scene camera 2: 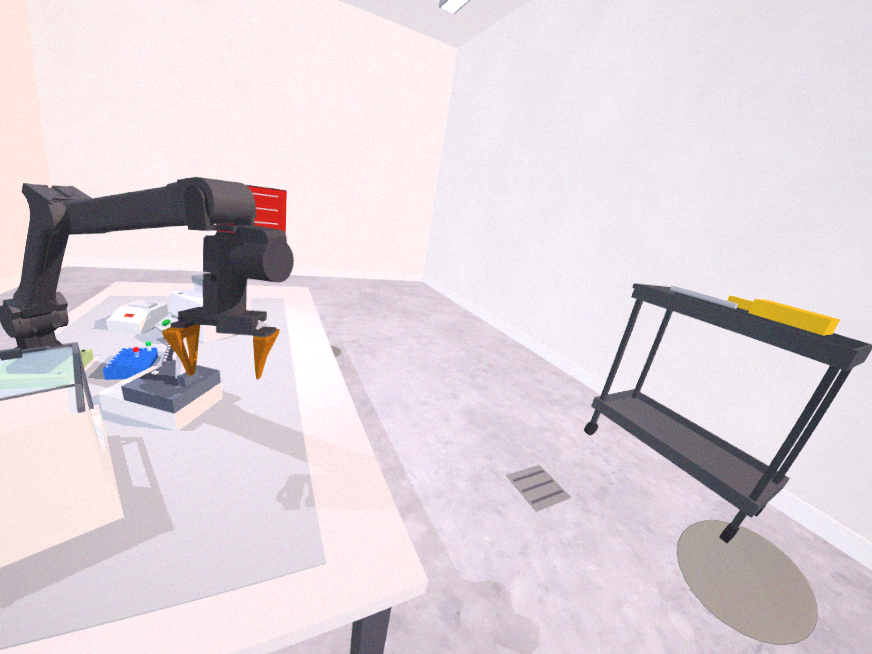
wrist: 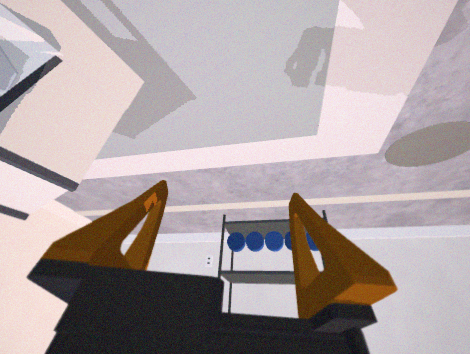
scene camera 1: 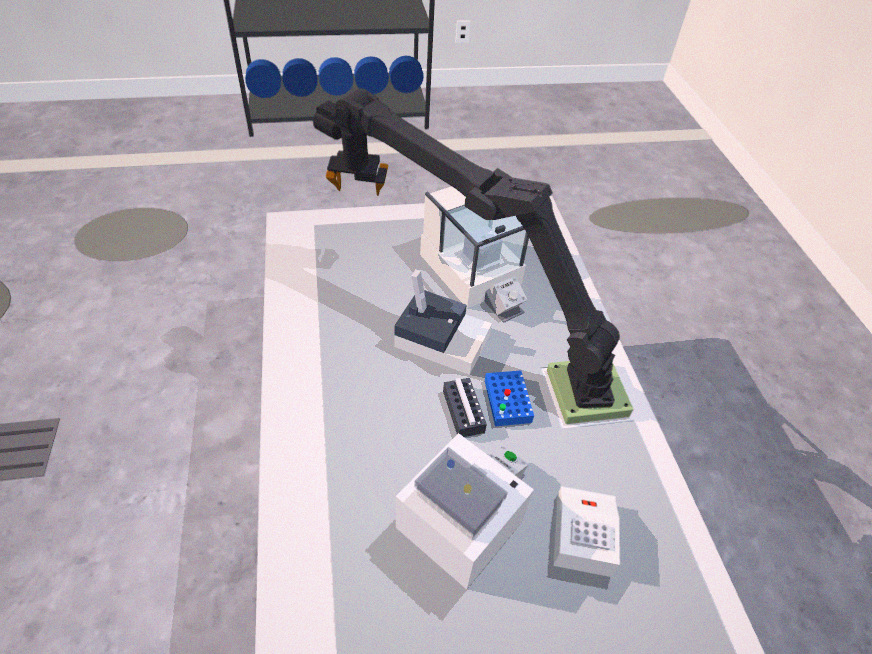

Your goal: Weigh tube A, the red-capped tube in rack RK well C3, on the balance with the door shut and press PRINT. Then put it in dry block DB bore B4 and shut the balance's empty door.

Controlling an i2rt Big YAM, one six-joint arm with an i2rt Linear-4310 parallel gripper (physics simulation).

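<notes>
Tube A, with its red cap, stands in the blue rack RK; well labels are not readable. The balance is a pale housing with a dark-framed glass chamber; I cannot tell how its door stands. A small panel with a round button is in front of it. The white block with a grid of bores, likely DB, has a red display. My gripper is open and empty, high above the table's far end, beside the balance and away from the tube.
A green-capped tube shares the rack. A black rack with a white bar lies beside it. A dark-topped device with an upright post stands between rack and balance. A large white box with a grey lid stands at the near end.
</notes>
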